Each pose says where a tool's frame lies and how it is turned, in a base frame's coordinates. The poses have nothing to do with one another.
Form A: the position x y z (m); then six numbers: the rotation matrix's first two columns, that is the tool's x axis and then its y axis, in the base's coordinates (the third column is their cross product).
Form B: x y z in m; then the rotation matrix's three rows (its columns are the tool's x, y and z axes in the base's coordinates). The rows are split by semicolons. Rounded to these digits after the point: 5 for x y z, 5 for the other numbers.
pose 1, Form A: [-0.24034, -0.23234, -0.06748, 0.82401, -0.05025, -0.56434, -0.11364, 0.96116, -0.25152]
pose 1, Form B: -0.24034, -0.23234, -0.06748; 0.82401, -0.11364, 0.55506; -0.05025, 0.96116, 0.27139; -0.56434, -0.25152, 0.78630
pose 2, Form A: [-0.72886, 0.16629, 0.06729, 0.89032, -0.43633, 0.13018, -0.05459, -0.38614, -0.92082]
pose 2, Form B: -0.72886, 0.16629, 0.06729; 0.89032, -0.05459, 0.45205; -0.43633, -0.38614, 0.81272; 0.13018, -0.92082, -0.36761
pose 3, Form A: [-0.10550, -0.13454, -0.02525, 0.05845, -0.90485, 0.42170, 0.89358, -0.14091, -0.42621]
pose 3, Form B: -0.10550, -0.13454, -0.02525; 0.05845, 0.89358, 0.44508; -0.90485, -0.14091, 0.40173; 0.42170, -0.42621, 0.80032
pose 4, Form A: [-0.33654, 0.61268, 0.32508, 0.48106, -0.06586, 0.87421, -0.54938, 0.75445, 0.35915]
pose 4, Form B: -0.33654, 0.61268, 0.32508; 0.48106, -0.54938, -0.68320; -0.06586, 0.75445, -0.65305; 0.87421, 0.35915, 0.32675
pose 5, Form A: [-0.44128, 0.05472, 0.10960, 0.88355, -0.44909, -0.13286, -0.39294, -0.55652, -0.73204]
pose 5, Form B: -0.44128, 0.05472, 0.10960; 0.88355, -0.39294, 0.25481; -0.44909, -0.55652, 0.69900; -0.13286, -0.73204, -0.66818
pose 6, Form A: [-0.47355, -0.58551, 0.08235, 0.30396, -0.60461, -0.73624, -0.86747, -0.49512, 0.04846]
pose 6, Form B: -0.47355, -0.58551, 0.08235; 0.30396, -0.86747, -0.39383; -0.60461, -0.49512, 0.62394; -0.73624, 0.04846, -0.67498
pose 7, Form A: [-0.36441, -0.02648, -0.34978, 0.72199, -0.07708, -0.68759, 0.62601, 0.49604, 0.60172]
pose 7, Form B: -0.36441, -0.02648, -0.34978; 0.72199, 0.62601, 0.29469; -0.07708, 0.49604, -0.86487; -0.68759, 0.60172, 0.40639
